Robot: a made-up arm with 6 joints.
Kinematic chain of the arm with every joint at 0, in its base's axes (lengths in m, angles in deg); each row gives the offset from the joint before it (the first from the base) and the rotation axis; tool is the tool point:
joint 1: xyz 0 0 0.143 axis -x
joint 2: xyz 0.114 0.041 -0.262 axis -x
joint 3: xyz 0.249 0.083 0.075 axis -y
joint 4: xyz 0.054 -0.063 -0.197 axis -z
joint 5: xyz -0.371 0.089 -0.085 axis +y
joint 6: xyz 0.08 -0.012 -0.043 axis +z
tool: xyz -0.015 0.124 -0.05
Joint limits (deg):
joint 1: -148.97..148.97
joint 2: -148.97..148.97
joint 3: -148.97..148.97
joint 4: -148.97..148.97
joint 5: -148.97..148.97
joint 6: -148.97..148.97
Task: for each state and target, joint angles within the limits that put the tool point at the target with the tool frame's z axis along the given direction. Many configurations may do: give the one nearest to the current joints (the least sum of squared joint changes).
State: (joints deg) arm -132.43 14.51 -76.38 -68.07 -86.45 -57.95
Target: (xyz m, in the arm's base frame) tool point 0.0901 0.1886 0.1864 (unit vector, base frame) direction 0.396 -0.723 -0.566
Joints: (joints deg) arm -109.20 23.65 -49.11 -67.85 -42.05 -60.73
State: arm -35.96 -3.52 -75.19 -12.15 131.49 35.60
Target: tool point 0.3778 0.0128 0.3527 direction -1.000 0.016 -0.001
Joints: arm -10.79 -12.48 -120.80 -1.58 148.77 71.65
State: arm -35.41 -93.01 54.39 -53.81 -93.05 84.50
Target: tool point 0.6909 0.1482 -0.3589 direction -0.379 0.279 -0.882
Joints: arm -4.40 -89.63 78.47 -72.26 -70.84 99.33
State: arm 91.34 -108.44 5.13 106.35 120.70 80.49
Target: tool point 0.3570 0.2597 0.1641 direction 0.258 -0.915 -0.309
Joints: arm 96.07 -119.15 -7.25 75.64 83.89 76.93
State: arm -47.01 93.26 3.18 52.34 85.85 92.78
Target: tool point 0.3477 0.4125 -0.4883 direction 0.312 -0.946 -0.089
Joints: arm -27.01 69.80 -2.13 61.92 134.09 42.60
